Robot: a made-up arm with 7 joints. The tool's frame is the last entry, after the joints. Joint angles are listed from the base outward.
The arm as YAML. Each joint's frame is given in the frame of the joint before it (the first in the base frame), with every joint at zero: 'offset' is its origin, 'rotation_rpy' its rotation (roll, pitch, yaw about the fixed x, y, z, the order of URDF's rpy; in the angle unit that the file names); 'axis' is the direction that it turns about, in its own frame. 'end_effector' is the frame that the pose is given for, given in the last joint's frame.
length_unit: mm
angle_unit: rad
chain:
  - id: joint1
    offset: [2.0, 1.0, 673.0]
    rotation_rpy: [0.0, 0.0, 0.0]
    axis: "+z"
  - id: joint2
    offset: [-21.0, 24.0, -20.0]
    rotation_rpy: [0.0, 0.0, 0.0]
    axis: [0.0, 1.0, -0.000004]
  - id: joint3
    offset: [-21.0, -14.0, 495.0]
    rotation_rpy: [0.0, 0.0, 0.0]
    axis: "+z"
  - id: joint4
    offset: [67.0, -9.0, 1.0]
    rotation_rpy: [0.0, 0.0, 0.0]
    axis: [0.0, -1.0, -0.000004]
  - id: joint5
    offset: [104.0, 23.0, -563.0]
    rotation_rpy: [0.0, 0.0, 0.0]
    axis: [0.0, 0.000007, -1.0]
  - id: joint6
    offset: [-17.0, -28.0, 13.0]
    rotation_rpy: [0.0, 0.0, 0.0]
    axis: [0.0, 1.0, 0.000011]
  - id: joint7
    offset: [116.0, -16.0, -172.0]
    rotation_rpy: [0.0, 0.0, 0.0]
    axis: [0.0, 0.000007, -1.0]
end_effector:
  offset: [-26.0, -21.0, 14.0]
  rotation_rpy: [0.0, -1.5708, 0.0]
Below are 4 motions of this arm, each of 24 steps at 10 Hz.
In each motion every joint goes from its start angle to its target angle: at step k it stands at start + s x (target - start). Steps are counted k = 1, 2, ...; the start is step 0. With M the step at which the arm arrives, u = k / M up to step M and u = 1 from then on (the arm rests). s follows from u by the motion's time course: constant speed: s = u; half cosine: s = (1 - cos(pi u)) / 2; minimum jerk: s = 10 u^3 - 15 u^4 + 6 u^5.
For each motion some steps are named. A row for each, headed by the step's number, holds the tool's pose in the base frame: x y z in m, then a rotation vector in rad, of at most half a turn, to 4 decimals.
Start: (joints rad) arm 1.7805 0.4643 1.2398 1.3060 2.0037 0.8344 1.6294
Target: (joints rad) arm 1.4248 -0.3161 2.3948 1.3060 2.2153 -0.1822 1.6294
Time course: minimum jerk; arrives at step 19
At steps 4, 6, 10, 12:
4: -0.8342 0.0941 0.9883 -0.9929 -0.0218 0.6207
6: -0.8215 0.0092 1.0310 -0.9120 -0.0729 0.6031
10: -0.7587 -0.2691 1.0371 -0.6380 -0.2799 0.5018
12: -0.7154 -0.3970 0.9700 -0.4825 -0.4077 0.4214

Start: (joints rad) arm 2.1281 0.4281 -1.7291 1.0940 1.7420 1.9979 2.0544
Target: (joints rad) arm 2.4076 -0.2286 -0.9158 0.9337 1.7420 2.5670 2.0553
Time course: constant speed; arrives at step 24
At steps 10, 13, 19, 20, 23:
10: 0.2145 0.5925 0.9297 -0.9009 0.4071 -0.0484
13: 0.1402 0.5853 0.9506 -0.8747 0.4109 0.1877
19: 0.0069 0.5310 1.0086 -0.7945 0.3901 0.6542
20: -0.0122 0.5172 1.0195 -0.7777 0.3829 0.7309
23: -0.0630 0.4683 1.0527 -0.7218 0.3549 0.9586

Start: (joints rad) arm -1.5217 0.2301 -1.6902 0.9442 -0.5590 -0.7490 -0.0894
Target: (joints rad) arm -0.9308 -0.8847 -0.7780 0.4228 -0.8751 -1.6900 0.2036
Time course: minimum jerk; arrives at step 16
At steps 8, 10, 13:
8: -0.4587 -0.3012 0.9797 2.3729 1.7220 -0.7075
10: -0.3064 -0.3046 1.0177 1.6347 1.8468 -0.7939
13: -0.1869 -0.2294 1.0472 0.9176 1.8096 -0.8189

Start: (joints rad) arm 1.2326 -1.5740 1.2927 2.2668 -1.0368 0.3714 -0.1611
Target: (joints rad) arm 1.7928 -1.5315 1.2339 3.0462 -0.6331 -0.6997 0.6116
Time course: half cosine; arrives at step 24
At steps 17, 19, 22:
17: 0.1109 -1.2016 0.6102 -0.5083 -1.0500 1.3725
19: 0.2236 -1.1664 0.5930 -0.4171 -1.2557 1.4216
22: 0.3222 -1.1215 0.5780 -0.3065 -1.4420 1.4476

